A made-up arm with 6 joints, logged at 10 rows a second.
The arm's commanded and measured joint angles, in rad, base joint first. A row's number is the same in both.
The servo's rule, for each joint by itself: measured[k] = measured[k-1] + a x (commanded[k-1-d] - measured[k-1]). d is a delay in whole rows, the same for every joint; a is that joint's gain. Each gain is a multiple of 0.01, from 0.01 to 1. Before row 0 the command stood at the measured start. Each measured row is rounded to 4 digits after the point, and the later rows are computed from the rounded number. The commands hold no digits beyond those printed.
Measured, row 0:
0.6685, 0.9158, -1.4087, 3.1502, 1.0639, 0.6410
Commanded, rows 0 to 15:
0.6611, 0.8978, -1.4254, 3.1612, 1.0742, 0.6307
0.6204, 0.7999, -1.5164, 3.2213, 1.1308, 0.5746
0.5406, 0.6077, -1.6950, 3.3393, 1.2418, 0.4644
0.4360, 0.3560, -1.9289, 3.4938, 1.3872, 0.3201
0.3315, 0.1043, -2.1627, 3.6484, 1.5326, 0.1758
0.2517, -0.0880, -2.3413, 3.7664, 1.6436, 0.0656
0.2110, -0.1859, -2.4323, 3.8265, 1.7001, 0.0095
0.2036, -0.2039, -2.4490, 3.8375, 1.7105, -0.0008
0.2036, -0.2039, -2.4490, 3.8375, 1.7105, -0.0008
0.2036, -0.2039, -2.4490, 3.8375, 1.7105, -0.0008
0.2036, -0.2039, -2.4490, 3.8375, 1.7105, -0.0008
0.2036, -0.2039, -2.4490, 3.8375, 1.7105, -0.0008
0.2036, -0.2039, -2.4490, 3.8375, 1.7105, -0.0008
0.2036, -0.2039, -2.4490, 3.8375, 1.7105, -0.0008
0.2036, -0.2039, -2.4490, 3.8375, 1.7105, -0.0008
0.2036, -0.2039, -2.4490, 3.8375, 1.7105, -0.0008
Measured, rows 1 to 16:
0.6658, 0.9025, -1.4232, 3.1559, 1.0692, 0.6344
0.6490, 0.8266, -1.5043, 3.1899, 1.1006, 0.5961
0.6089, 0.6646, -1.6702, 3.2676, 1.1726, 0.5118
0.5449, 0.4362, -1.8953, 3.3852, 1.2820, 0.3891
0.4659, 0.1906, -2.1279, 3.5221, 1.4098, 0.2526
0.3866, -0.0156, -2.3136, 3.6491, 1.5290, 0.1329
0.3216, -0.1416, -2.4169, 3.7413, 1.6163, 0.0539
0.2779, -0.1877, -2.4448, 3.7913, 1.6643, 0.0189
0.2504, -0.1997, -2.4485, 3.8153, 1.6879, 0.0063
0.2331, -0.2028, -2.4489, 3.8268, 1.6994, 0.0018
0.2222, -0.2036, -2.4490, 3.8324, 1.7051, 0.0001
0.2153, -0.2038, -2.4490, 3.8351, 1.7079, -0.0005
0.2110, -0.2039, -2.4490, 3.8363, 1.7092, -0.0007
0.2083, -0.2039, -2.4490, 3.8369, 1.7099, -0.0008
0.2066, -0.2039, -2.4490, 3.8372, 1.7102, -0.0008
0.2055, -0.2039, -2.4490, 3.8374, 1.7104, -0.0008
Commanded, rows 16 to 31:
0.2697, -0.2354, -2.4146, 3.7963, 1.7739, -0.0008
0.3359, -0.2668, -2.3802, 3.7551, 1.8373, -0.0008
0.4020, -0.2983, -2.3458, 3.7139, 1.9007, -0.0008
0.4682, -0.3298, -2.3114, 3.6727, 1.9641, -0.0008
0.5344, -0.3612, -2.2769, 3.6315, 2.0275, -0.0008
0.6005, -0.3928, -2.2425, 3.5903, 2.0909, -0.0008
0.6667, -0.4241, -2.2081, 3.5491, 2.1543, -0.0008
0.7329, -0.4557, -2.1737, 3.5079, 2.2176, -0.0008
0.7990, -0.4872, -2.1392, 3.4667, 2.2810, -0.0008
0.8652, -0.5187, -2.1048, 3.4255, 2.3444, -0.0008
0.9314, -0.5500, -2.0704, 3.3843, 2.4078, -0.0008
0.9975, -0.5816, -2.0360, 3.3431, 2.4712, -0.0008
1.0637, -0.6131, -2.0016, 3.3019, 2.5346, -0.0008
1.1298, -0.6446, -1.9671, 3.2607, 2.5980, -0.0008
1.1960, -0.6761, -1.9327, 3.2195, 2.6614, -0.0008
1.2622, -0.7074, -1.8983, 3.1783, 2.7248, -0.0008
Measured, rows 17 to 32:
0.2293, -0.2272, -2.4191, 3.8160, 1.7428, -0.0008
0.2687, -0.2565, -2.3853, 3.7843, 1.7910, -0.0008
0.3180, -0.2874, -2.3509, 3.7477, 1.8469, -0.0008
0.3736, -0.3188, -2.3165, 3.7087, 1.9067, -0.0008
0.4331, -0.3502, -2.2820, 3.6686, 1.9683, -0.0008
0.4950, -0.3817, -2.2476, 3.6279, 2.0308, -0.0008
0.5585, -0.4131, -2.2132, 3.5869, 2.0938, -0.0008
0.6230, -0.4446, -2.1788, 3.5458, 2.1569, -0.0008
0.6881, -0.4761, -2.1443, 3.5047, 2.2202, -0.0008
0.7536, -0.5076, -2.1099, 3.4635, 2.2835, -0.0008
0.8194, -0.5390, -2.0755, 3.4223, 2.3469, -0.0008
0.8853, -0.5705, -2.0411, 3.3811, 2.4103, -0.0008
0.9513, -0.6020, -2.0067, 3.3399, 2.4737, -0.0008
1.0173, -0.6335, -1.9722, 3.2987, 2.5371, -0.0008
1.0834, -0.6650, -1.9378, 3.2575, 2.6005, -0.0008
1.1496, -0.6964, -1.9034, 3.2163, 2.6639, -0.0008

